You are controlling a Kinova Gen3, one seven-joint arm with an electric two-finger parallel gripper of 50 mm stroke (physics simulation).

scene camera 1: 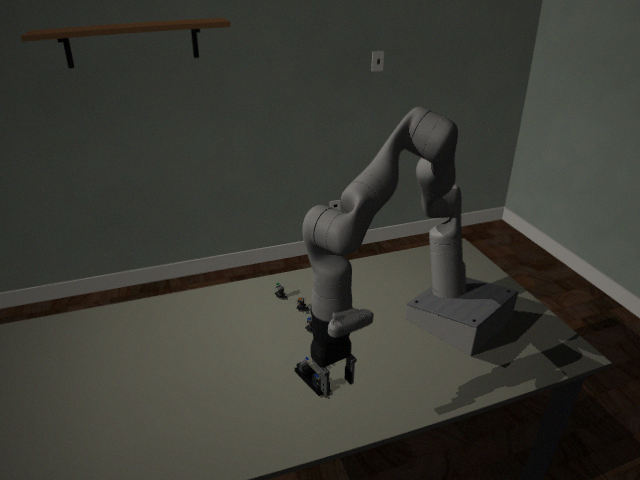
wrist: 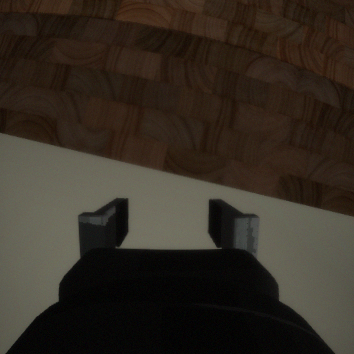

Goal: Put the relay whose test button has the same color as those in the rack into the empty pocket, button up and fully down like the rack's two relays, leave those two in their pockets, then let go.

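Frame: origin at the arm's base, x back, y right, z up, level; millimetres.
Where they show: gripper, fingertip midpoint: [scene camera 1: 337,386] [wrist: 167,215]; arm's base at its link origin: [scene camera 1: 448,291].
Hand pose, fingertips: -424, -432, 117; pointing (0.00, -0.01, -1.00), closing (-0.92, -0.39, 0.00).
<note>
Things, the pixels of their top centre, and the offset from my fingertips, as dx, dy, dz. Level surfaces: height alone.
- black rack at its top centre: [scene camera 1: 311,374] -24, +203, -164
- orange button at its top centre: [scene camera 1: 301,297] -14, +506, -143
- blue button at its top centre: [scene camera 1: 310,317] +1, +405, -143
- table at its surface level: dz -187
The black rack [scene camera 1: 306,380] lies on the table, partly behind my gripper's near finger in the scene view. It holds two relays with blue buttons, one [scene camera 1: 303,366] at its far end and one [scene camera 1: 315,381] nearer its front end. Its empty pocket cannot be made out. Three loose relays stand behind it: one with a green button [scene camera 1: 280,290], one with an orange button [scene camera 1: 301,304] and one with a blue button [scene camera 1: 309,324], partly hidden by the gripper body. My gripper [scene camera 1: 338,383] [wrist: 167,215] is open and empty, low beside the rack's front end. The rack and relays do not show in the wrist view.
The table [scene camera 1: 155,392] [wrist: 35,190] has its edge crossing the wrist view, with wooden floor [wrist: 170,90] beyond. The arm's grey base block [scene camera 1: 444,328] stands at the right. A wooden shelf [scene camera 1: 129,29] is on the back wall.
</note>
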